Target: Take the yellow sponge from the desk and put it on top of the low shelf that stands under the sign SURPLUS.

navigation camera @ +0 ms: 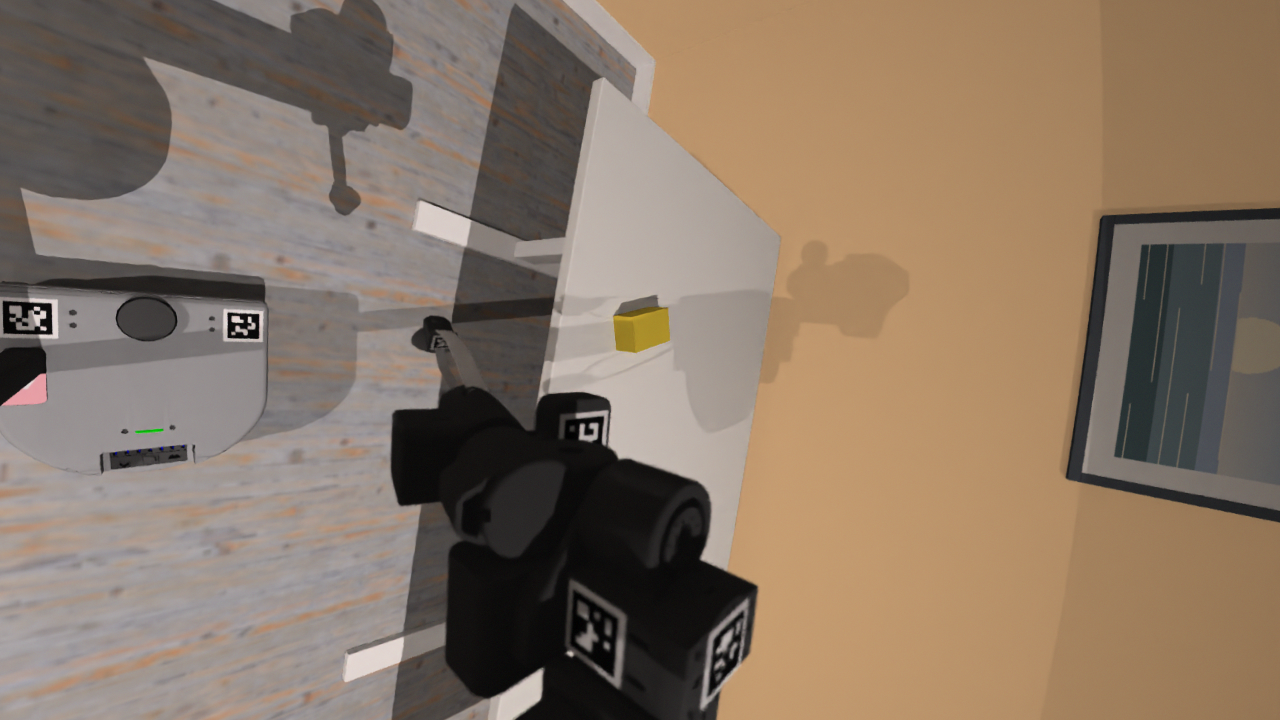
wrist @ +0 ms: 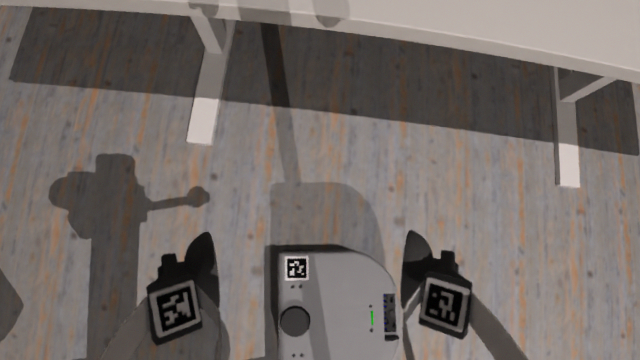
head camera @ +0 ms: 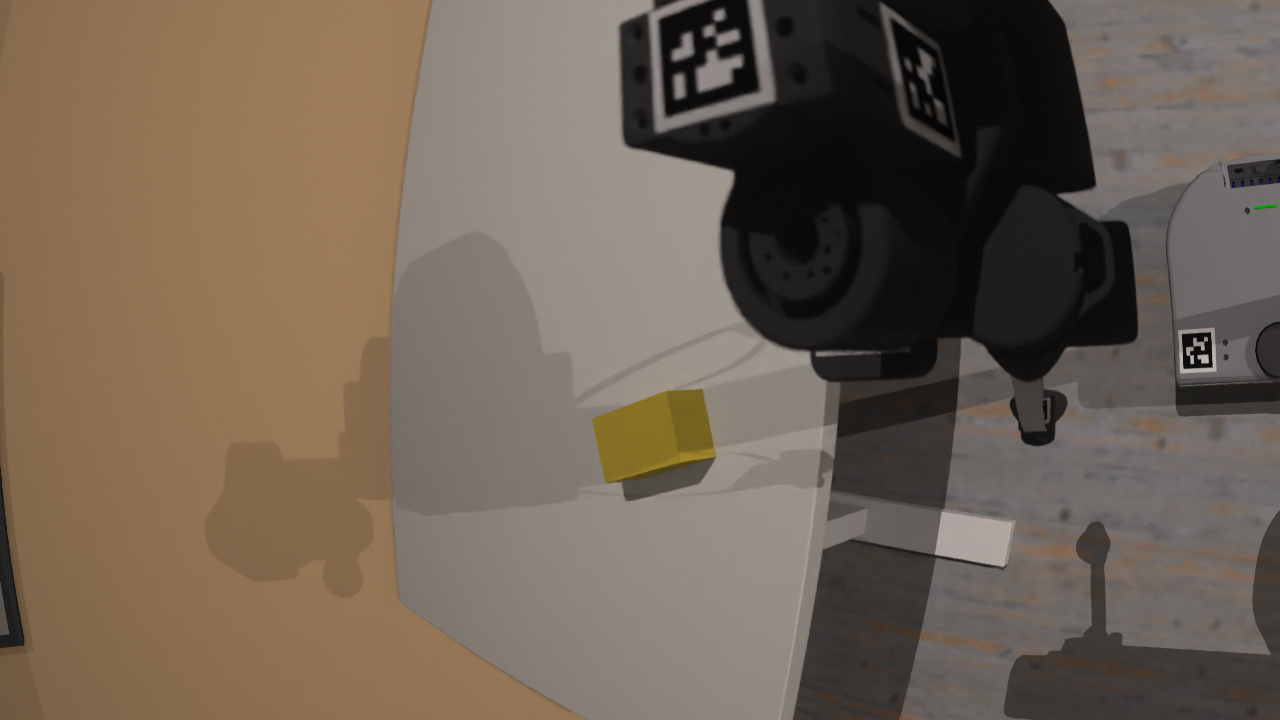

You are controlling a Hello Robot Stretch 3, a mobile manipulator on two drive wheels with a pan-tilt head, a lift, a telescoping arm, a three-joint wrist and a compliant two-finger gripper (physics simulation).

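Where they show: gripper, between the fingertips: (navigation camera: 429,391); robot's base, origin of its link: (navigation camera: 148,317) (head camera: 1275,347).
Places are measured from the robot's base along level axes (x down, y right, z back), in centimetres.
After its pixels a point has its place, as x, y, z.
Observation:
The yellow sponge (head camera: 637,440) @(-76.5, 60.8, -5.5) (navigation camera: 640,330) @(-76.6, 57.9, -5.1) lies on the light grey desk (head camera: 537,608) @(-72.1, 84.3, -27.2) (navigation camera: 675,214) @(-72.1, 71.2, -28.5) (wrist: 475,20), in from its front edge. It does not show in the wrist view. My gripper (wrist: 309,258) @(-81.9, 19.8, 2.2) is open, with its fingers wide apart and empty, and points down over my base beyond the desk's front edge. In the head and navigation views one fingertip shows on the floor side of that edge, and the black wrist hides the rest of the gripper. The wrist hangs high over the desk edge, beside the sponge. The low shelf and the SURPLUS sign do not show.
My base (head camera: 1208,241) @(-16.0, 9.8, 15.0) (navigation camera: 205,385) @(-16.0, 7.6, 11.3) (wrist: 340,290) stands on the wood floor in front of the desk. White desk legs (head camera: 975,539) (navigation camera: 442,223) (wrist: 201,120) stick out below the desk edge. A tan wall runs behind the desk, with a framed picture (navigation camera: 1181,358) @(-154.7, 122.6, -8.8) on it.

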